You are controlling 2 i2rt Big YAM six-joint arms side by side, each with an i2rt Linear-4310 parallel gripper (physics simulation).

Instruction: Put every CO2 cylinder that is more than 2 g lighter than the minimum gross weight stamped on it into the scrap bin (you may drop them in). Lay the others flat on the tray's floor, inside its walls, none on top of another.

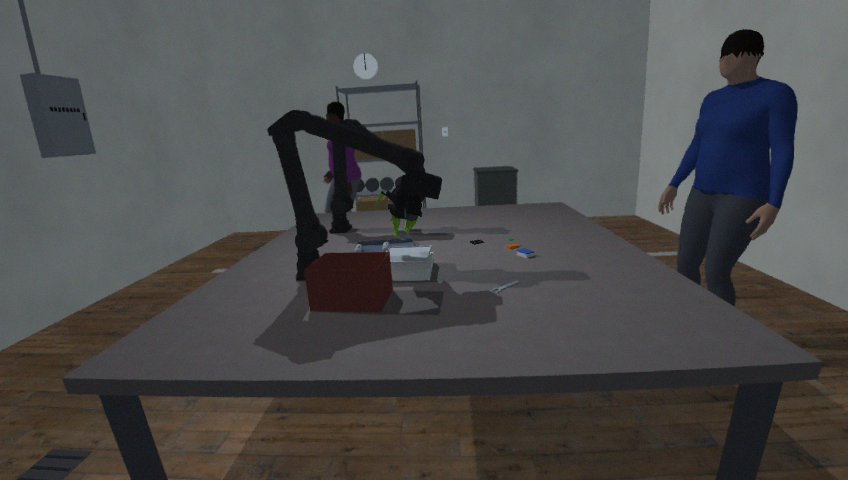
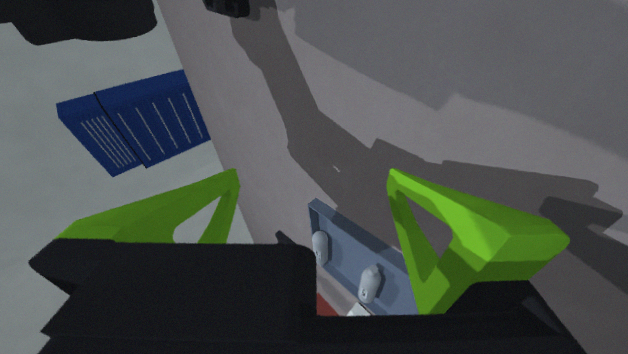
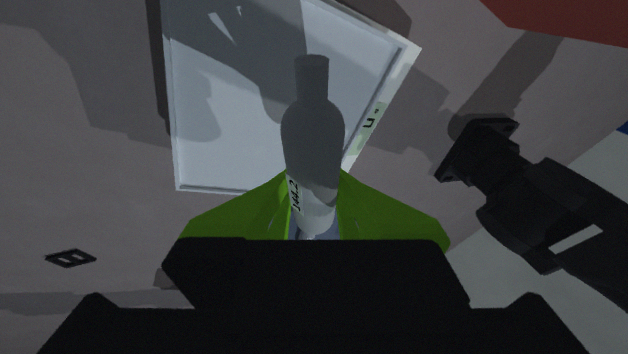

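Pixels of known places: left gripper, between the fingertips: [image 1: 382, 214] [image 2: 313, 176]; right gripper, between the fingertips: [image 1: 399, 237] [image 3: 313, 176]; left arm's base, origin of its link: [image 1: 341, 230]; right arm's base, origin of its link: [image 3: 469, 150].
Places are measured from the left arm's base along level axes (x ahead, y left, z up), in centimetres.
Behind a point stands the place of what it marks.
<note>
My right gripper [image 1: 403, 228] @[x 40.7, y -61.6, z 12.3 cm] [image 3: 313, 176] @[x 40.7, y -61.6, z 12.3 cm] is shut on a grey CO2 cylinder [image 3: 312, 135] @[x 43.0, y -65.9, z 15.1 cm] with a label reading 144.2. It holds the cylinder above the table, beyond the white box-shaped scale [image 1: 410, 268] @[x 44.6, y -69.2, z 4.0 cm] [image 3: 225, 155] @[x 46.2, y -57.6, z 6.2 cm]. The scale's greenish display [image 3: 367, 125] @[x 32.2, y -62.4, z 3.3 cm] is too unclear to read fully. Two cylinders [image 2: 320, 247] @[x 20.5, y -37.3, z 2.7 cm] [image 2: 369, 283] @[x 30.4, y -33.9, z 3.0 cm] lie apart in the blue-grey tray [image 1: 383, 243] [image 2: 345, 242] @[x 23.8, y -34.1, z 0.3 cm]; their stamps are unreadable here. The red scrap bin [image 1: 348, 282] @[x 31.3, y -91.3, z 8.5 cm] [image 3: 575, 22] @[x 23.2, y -76.0, z 7.6 cm] stands beside the scale; its inside is hidden. My left gripper [image 2: 313, 176] @[x 24.3, y -10.7, z 9.7 cm] is open and empty, raised off the tray.
A wrench [image 1: 505, 286] @[x 73.5, y -76.3, z 0.3 cm], a blue-and-white block [image 1: 525, 252] @[x 83.5, y -49.1, z 1.8 cm], an orange item [image 1: 512, 246] @[x 80.4, y -37.7, z 0.7 cm], a small green item [image 1: 509, 239] @[x 80.5, y -26.8, z 0.4 cm] and a flat black piece [image 1: 476, 242] @[x 66.7, y -30.3, z 0.5 cm] [image 3: 71, 258] @[x 66.8, y -29.0, z 0.3 cm] lie on the table [image 1: 535, 333] @[x 77.3, y -103.1, z 0.0 cm]. A black arm base [image 3: 487, 155] @[x 11.9, y -63.3, z 4.7 cm] stands near the table's edge.
</note>
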